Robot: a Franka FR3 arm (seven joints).
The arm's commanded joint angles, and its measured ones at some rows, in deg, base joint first. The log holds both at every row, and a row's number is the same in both.
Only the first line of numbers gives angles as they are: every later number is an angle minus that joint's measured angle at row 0.
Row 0, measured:
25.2 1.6 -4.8 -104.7 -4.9 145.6 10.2
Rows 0 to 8, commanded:
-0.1 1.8 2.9 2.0 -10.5 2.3 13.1
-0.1 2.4 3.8 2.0 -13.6 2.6 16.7
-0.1 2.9 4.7 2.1 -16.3 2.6 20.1
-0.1 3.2 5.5 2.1 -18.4 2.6 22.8
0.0 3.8 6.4 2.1 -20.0 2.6 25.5
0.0 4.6 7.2 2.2 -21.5 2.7 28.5
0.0 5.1 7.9 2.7 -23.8 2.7 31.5
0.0 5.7 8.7 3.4 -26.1 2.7 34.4
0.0 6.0 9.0 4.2 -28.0 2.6 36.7
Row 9, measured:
0.1 4.0 7.6 0.2 -22.2 1.6 29.1
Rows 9 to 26, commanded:
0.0 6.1 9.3 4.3 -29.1 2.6 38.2
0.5 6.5 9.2 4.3 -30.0 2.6 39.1
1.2 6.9 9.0 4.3 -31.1 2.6 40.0
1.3 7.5 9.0 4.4 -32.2 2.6 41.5
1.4 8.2 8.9 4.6 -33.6 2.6 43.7
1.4 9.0 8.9 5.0 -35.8 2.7 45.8
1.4 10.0 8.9 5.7 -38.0 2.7 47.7
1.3 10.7 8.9 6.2 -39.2 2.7 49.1
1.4 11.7 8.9 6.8 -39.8 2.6 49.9
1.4 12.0 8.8 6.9 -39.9 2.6 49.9
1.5 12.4 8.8 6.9 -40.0 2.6 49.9
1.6 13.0 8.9 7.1 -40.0 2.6 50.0
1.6 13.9 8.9 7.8 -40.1 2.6 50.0
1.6 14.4 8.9 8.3 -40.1 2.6 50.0
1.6 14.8 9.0 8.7 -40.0 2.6 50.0
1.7 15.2 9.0 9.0 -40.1 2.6 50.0
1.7 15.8 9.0 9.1 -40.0 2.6 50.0
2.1 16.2 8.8 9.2 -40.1 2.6 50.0
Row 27, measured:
1.3 14.4 9.3 6.3 -38.3 2.0 48.3
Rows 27 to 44, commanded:
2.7 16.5 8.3 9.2 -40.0 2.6 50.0
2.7 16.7 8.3 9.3 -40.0 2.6 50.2
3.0 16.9 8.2 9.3 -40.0 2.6 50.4
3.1 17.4 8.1 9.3 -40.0 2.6 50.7
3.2 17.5 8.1 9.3 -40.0 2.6 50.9
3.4 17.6 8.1 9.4 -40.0 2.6 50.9
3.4 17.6 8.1 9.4 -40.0 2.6 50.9
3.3 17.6 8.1 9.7 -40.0 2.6 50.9
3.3 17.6 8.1 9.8 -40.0 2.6 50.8
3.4 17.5 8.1 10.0 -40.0 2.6 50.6
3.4 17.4 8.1 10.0 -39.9 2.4 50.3
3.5 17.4 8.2 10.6 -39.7 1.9 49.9
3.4 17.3 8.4 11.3 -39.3 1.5 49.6
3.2 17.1 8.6 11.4 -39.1 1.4 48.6
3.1 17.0 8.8 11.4 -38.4 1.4 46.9
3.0 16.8 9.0 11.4 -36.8 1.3 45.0
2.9 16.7 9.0 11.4 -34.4 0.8 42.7
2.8 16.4 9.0 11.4 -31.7 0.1 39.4
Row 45, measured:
2.8 16.3 8.9 10.0 -37.4 1.9 46.4
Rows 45 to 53, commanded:
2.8 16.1 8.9 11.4 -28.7 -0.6 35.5
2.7 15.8 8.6 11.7 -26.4 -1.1 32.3
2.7 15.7 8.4 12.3 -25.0 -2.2 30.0
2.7 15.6 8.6 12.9 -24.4 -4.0 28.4
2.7 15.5 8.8 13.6 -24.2 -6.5 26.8
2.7 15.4 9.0 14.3 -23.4 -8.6 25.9
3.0 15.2 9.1 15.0 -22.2 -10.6 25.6
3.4 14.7 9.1 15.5 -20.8 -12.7 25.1
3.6 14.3 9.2 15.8 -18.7 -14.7 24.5
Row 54, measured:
2.9 15.4 8.8 14.0 -23.7 -8.7 27.5
